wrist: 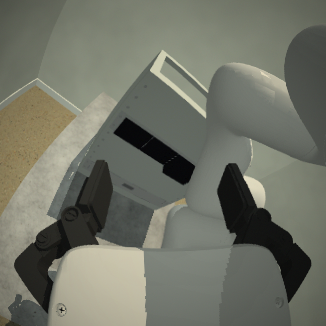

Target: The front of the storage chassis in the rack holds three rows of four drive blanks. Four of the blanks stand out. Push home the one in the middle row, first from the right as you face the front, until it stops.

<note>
I see my gripper point(166, 175) and a grey rack point(151, 140).
</note>
